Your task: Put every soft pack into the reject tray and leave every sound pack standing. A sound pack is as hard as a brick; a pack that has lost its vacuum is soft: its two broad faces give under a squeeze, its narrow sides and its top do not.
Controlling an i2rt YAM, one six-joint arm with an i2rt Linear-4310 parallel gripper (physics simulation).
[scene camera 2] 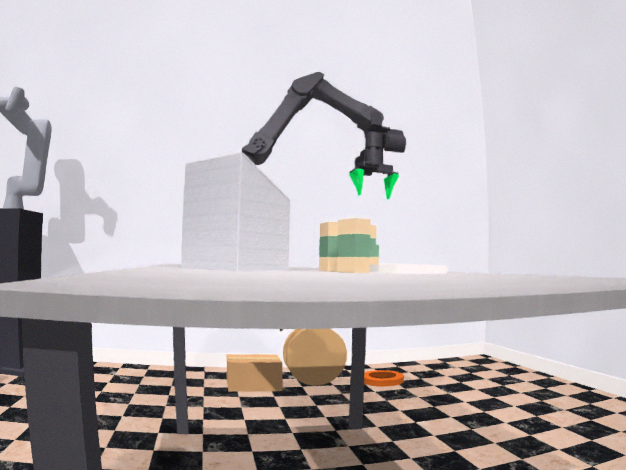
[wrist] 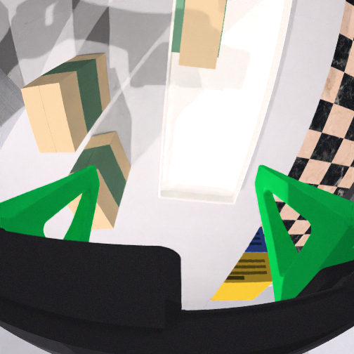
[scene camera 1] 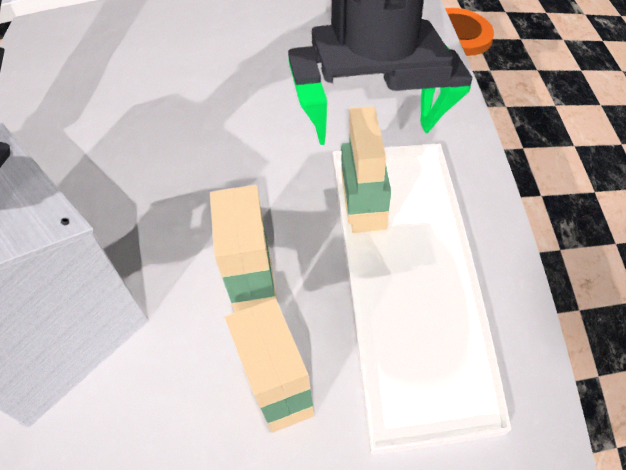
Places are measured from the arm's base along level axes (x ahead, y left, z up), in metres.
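Pixels of known places: gripper, fingertip midpoint: [scene camera 2: 374, 197] [scene camera 1: 374, 134]; arm's base, link origin: [scene camera 2: 237, 181].
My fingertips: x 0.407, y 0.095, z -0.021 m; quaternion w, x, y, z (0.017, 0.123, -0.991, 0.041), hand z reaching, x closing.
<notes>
Ahead of a thing's pixels: the offset from my fingertips to its top centre.
A tan pack with a green band @(0.082 m left, 0.006 m back, 0.083 m down) [scene camera 1: 367, 146] [wrist: 202, 35] stands upright in the far left corner of the white reject tray @(0.028 m right, 0.057 m ahead, 0.204 m down) [scene camera 1: 429, 328] [scene camera 2: 419, 269] [wrist: 210, 160]; its tan top looks narrower than its green band. Left of the tray, a middle pack @(0.036 m right, 0.120 m back, 0.086 m down) [scene camera 1: 240, 227] [wrist: 65, 107] and a near pack @(0.166 m right, 0.077 m back, 0.086 m down) [scene camera 1: 270, 354] [wrist: 111, 175] stand on the table, close together. In scene camera 2 the packs @(0.177 m right, 0.100 m back, 0.145 m down) [scene camera 2: 353, 245] overlap. My gripper [scene camera 1: 374, 137] [scene camera 2: 373, 195] [wrist: 176, 173] is open and empty, high above the packs. The left finger partly hides the near pack in the wrist view.
A grey metal block [scene camera 1: 75, 303] [scene camera 2: 212, 217] carries the arm, left of the packs. The table's right edge runs beside the tray. An orange ring [scene camera 1: 480, 45] [scene camera 2: 384, 382] lies on the checkered floor. A yellow and blue thing [wrist: 247, 280] shows near the right finger.
</notes>
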